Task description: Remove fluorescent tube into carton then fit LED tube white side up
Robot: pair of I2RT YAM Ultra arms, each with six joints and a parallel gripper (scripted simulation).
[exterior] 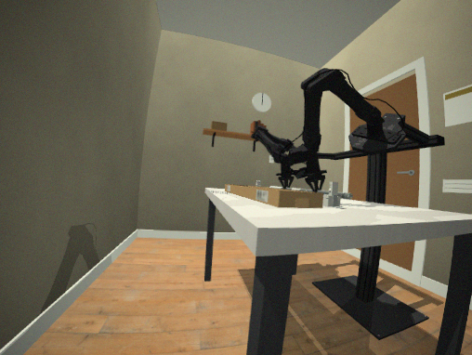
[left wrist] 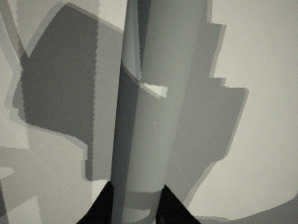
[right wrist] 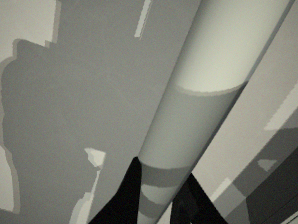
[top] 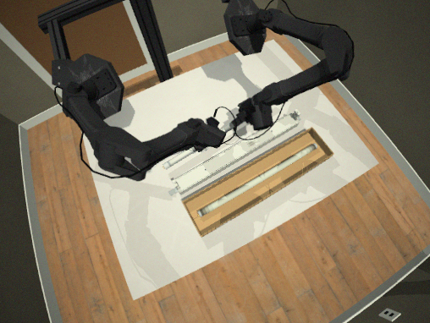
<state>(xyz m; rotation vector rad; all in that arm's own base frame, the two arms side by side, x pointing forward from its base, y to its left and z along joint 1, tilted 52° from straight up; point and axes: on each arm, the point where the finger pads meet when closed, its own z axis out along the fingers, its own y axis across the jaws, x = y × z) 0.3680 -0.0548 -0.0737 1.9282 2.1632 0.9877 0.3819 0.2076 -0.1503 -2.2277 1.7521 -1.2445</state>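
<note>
Now: the LED tube 120 mm to the left of my right hand, 10 mm below it and 10 mm behind it. From my right hand the other things lie so: brown carton (250 mm ahead, 160 mm to the left, 20 mm below); old fluorescent tube (250 mm ahead, 160 mm to the left, 30 mm below).
Right now the LED tube is 120 mm to the right of my left hand, 10 mm below it and 10 mm ahead of it. Also, from my left hand: brown carton (270 mm ahead, 80 mm to the right, 20 mm below); old fluorescent tube (270 mm ahead, 80 mm to the right, 30 mm below).
</note>
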